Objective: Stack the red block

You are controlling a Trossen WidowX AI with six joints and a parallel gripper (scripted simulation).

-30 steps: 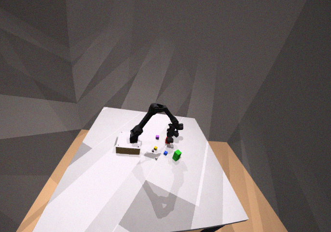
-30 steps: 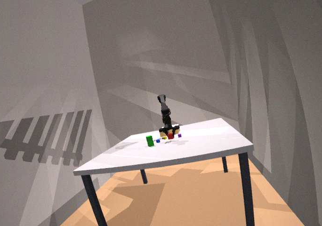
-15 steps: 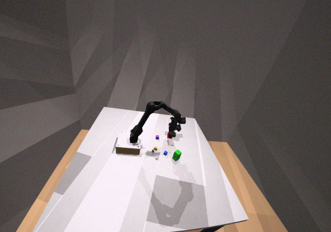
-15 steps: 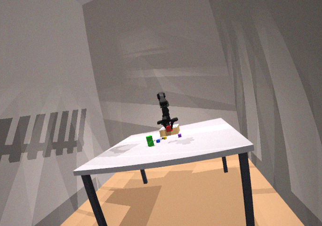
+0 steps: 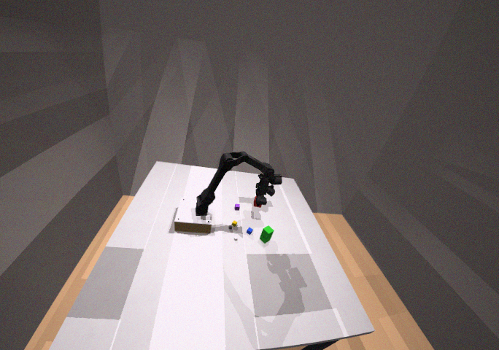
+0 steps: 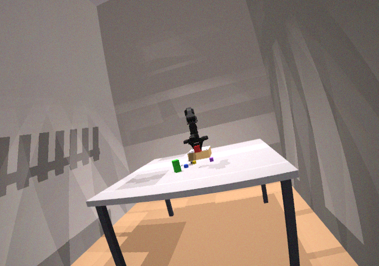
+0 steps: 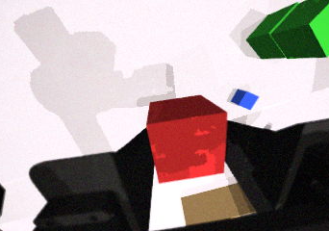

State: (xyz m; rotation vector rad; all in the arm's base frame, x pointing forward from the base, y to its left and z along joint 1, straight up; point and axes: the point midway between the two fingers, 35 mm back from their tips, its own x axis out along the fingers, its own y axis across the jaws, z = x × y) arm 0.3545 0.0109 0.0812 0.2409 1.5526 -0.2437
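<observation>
Now: the blue block 7 cm behind my gripper tip, 12 cm to the right of it and 11 cm below it. The rest, counted from my gripper tip: purple block: 10 cm behind, 9 cm to the left, 11 cm below; yellow block: 15 cm behind, 6 cm to the right, 11 cm below; red block: 1 cm above.
</observation>
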